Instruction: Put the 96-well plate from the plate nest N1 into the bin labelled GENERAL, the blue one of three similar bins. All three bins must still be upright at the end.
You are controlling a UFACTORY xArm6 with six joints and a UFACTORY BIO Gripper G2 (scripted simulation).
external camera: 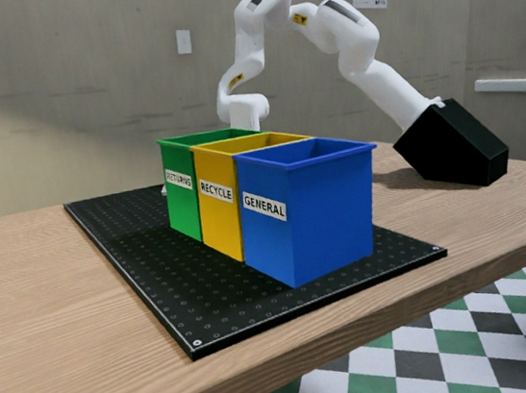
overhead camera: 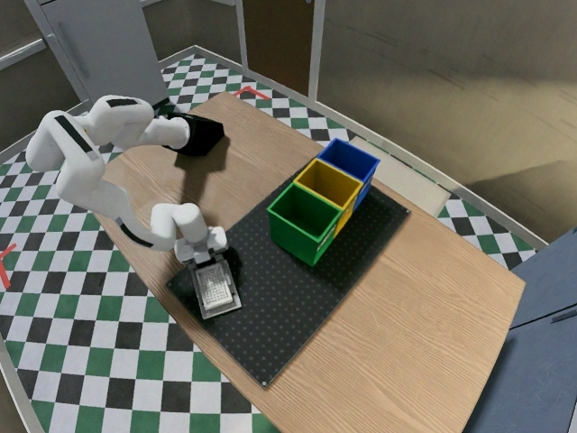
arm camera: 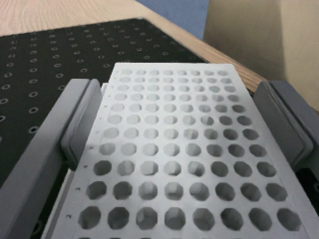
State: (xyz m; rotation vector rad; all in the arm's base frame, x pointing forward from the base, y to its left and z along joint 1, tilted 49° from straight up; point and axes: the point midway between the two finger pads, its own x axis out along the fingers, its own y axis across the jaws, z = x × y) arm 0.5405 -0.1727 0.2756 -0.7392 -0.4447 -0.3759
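Now: hand 40 mm above the grey plate nest n1. Round my hand: green returns bin: 100 mm ahead, 310 mm to the left, 40 mm above; then white 96-well plate: 10 mm below; then yellow recycle bin: 90 mm ahead, 440 mm to the left, 40 mm above.
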